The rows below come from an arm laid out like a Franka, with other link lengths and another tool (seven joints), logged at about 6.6 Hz.
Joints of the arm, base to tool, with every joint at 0 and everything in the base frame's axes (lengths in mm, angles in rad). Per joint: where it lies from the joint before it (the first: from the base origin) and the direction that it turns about. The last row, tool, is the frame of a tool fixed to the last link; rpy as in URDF.
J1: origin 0.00 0.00 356.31 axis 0 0 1
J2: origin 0.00 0.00 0.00 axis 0 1 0
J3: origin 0.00 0.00 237.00 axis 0 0 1
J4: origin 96.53 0.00 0.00 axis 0 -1 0
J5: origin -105.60 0.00 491.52 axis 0 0 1
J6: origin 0.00 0.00 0.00 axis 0 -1 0
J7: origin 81.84 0.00 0.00 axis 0 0 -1
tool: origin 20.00 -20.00 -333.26 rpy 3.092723 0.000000 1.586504
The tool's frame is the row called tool.
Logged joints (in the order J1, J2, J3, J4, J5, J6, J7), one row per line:
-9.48, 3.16, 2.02, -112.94, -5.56, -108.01, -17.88
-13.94, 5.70, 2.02, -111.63, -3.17, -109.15, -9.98
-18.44, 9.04, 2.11, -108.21, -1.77, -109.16, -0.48
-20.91, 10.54, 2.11, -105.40, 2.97, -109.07, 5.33
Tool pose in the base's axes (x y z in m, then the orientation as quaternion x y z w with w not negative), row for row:
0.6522, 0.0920, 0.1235, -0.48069, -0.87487, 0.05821, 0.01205
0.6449, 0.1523, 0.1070, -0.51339, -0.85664, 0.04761, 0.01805
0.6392, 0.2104, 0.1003, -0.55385, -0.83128, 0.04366, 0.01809
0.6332, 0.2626, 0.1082, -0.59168, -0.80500, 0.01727, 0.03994
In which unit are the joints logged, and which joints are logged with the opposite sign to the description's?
The joints are logged in degrees. Opposite sign: J1, J6.
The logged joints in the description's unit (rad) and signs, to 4 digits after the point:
0.1655, 0.0552, 0.0353, -1.9712, -0.0970, 1.8851, -0.3121
0.2433, 0.0995, 0.0353, -1.9483, -0.0553, 1.9050, -0.1742
0.3218, 0.1578, 0.0368, -1.8886, -0.0309, 1.9052, -0.0084
0.3649, 0.1840, 0.0368, -1.8396, 0.0518, 1.9036, 0.0930

